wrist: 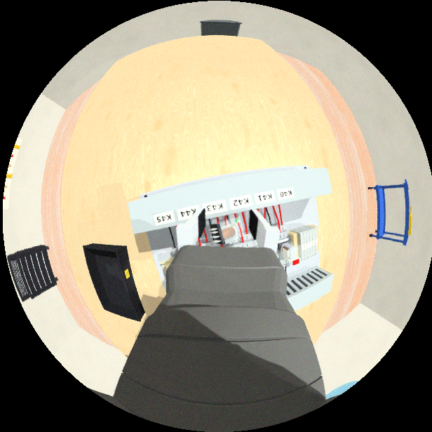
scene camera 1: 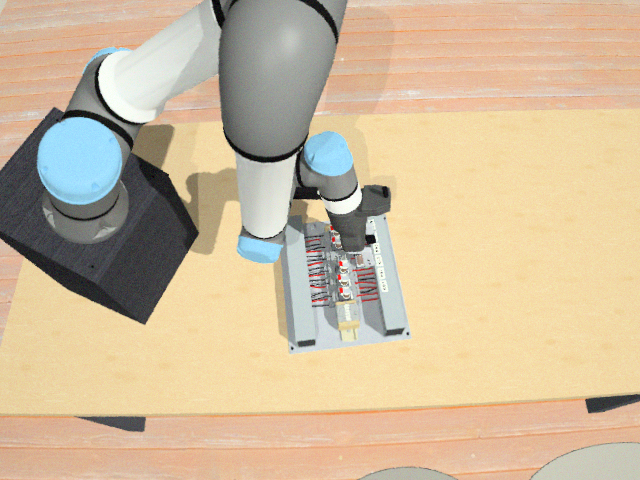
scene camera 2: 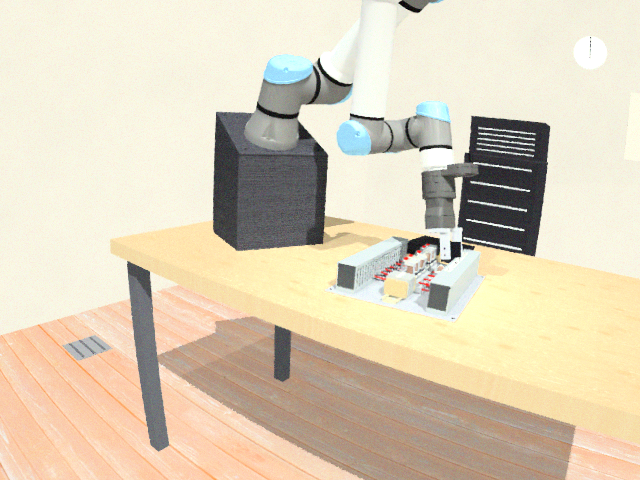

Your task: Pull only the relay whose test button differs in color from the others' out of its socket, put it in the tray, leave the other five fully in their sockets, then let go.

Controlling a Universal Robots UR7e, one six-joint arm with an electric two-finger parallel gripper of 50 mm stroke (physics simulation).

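Seen in the pictures: gripper, fingertip midpoint: [scene camera 1: 371, 253] [scene camera 2: 451, 258]; arm's base, origin of the base link: [scene camera 1: 86, 205] [scene camera 2: 270, 137].
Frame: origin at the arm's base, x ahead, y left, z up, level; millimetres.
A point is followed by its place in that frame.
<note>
The loose relay [scene camera 1: 360, 259] {x 521, y 55, z -252 mm} [wrist: 229, 233] lies on its side among the red wires, below the K43 and K42 labels in the wrist view, its dark pin end facing left. A small green spot shows beside it. My gripper [scene camera 2: 450, 250] {x 543, y 61, z -228 mm} [wrist: 227, 217] is open, its two white fingers standing on either side of this relay; nothing is held. In scene camera 1 the fingers are mostly hidden. Several relays with red buttons [scene camera 1: 344, 279] {x 489, y -9, z -226 mm} [wrist: 287, 253] stand in the socket row; part of the row is hidden by my gripper body. The black tray [wrist: 131, 290] [scene camera 2: 424, 239] {x 322, y 326, z -269 mm} stands beyond the panel's end.
Grey wire ducts [scene camera 1: 301, 289] [scene camera 2: 454, 281] [wrist: 240, 182] run along both long sides of the panel; the one near my fingers carries the labels K40 to K45. A beige terminal block [scene camera 1: 347, 316] {x 502, y -85, z -247 mm} [scene camera 2: 399, 284] {x 516, y -100, z -258 mm} [wrist: 304, 242] closes the near end of the row.
</note>
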